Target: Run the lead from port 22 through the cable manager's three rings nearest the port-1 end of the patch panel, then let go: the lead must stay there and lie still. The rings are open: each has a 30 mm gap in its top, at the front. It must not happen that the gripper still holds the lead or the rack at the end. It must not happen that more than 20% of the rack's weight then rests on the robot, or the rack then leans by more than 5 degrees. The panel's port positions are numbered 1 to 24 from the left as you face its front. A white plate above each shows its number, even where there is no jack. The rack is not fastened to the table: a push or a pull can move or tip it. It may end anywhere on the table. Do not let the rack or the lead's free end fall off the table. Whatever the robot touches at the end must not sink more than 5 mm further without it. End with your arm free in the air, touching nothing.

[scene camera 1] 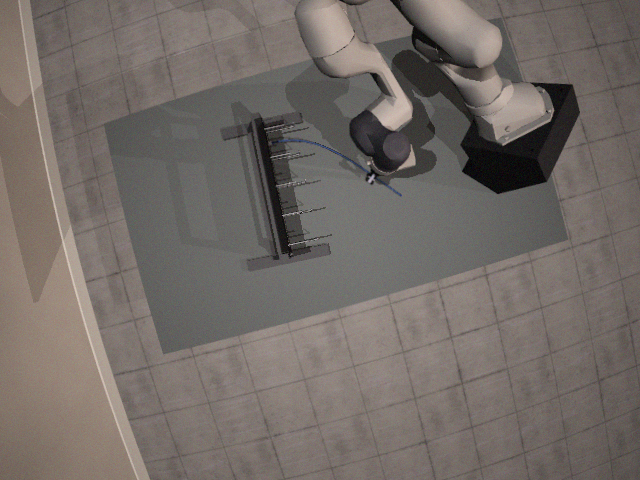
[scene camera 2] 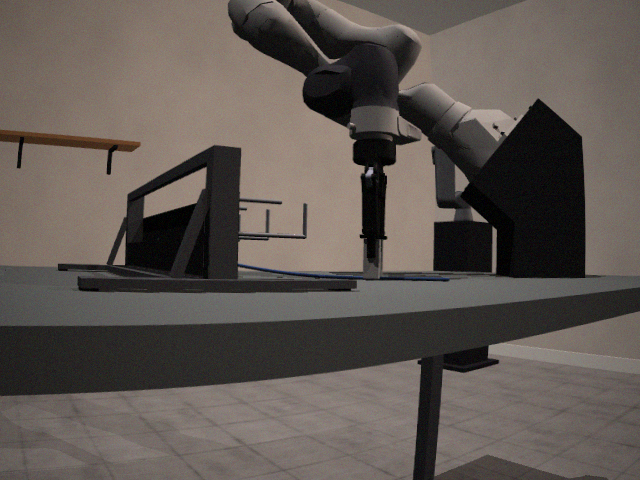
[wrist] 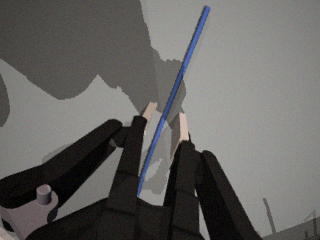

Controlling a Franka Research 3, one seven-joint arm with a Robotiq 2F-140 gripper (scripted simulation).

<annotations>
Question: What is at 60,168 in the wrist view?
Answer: My gripper.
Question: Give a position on a rack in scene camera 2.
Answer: At 214,260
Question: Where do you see a rack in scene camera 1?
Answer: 286,255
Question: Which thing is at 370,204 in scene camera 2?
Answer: My gripper.
</annotations>
